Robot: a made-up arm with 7 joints.
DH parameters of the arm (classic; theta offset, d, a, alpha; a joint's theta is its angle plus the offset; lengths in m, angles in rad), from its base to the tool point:
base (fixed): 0 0.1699 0 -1.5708
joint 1: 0 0.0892 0.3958 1.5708
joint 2: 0 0.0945 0.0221 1.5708
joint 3: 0 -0.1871 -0.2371 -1.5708
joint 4: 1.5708 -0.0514 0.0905 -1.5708
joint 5: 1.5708 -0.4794 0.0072 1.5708
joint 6: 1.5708 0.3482 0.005 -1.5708
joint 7: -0.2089 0 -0.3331 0
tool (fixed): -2.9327 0.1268 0 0
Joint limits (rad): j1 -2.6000..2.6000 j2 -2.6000..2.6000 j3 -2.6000..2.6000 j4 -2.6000..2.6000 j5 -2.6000..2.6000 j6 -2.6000..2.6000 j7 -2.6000..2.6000
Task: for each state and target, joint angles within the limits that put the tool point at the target. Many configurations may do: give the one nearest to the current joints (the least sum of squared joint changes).
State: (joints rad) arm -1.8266 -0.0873 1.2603 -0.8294 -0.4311 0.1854 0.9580
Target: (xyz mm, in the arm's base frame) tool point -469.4 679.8 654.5
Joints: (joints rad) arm -1.0811 -0.3552 1.6313 -0.3937 -0.5146 -0.0202 1.2814
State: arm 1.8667 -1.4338 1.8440 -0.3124 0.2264 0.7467 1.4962
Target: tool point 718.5 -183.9 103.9
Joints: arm 1.5376 -1.6569 1.6667 -1.2663 0.3999 0.7802 1.1961
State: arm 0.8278 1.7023 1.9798 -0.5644 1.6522 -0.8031 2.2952
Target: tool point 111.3 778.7 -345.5
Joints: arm 1.2643 1.5892 1.6324 -0.9113 1.9077 -0.8900 2.2002
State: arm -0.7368 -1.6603 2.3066 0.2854 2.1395 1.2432 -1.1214
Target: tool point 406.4 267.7 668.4
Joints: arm -0.2211 -1.6962 2.2471 -0.1134 2.1185 1.5035 -0.9776
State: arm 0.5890 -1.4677 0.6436 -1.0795 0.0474 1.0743 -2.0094
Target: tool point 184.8 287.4 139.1
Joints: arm 0.8669 -1.6899 0.8882 -1.5143 -0.1840 0.8883 -1.8906
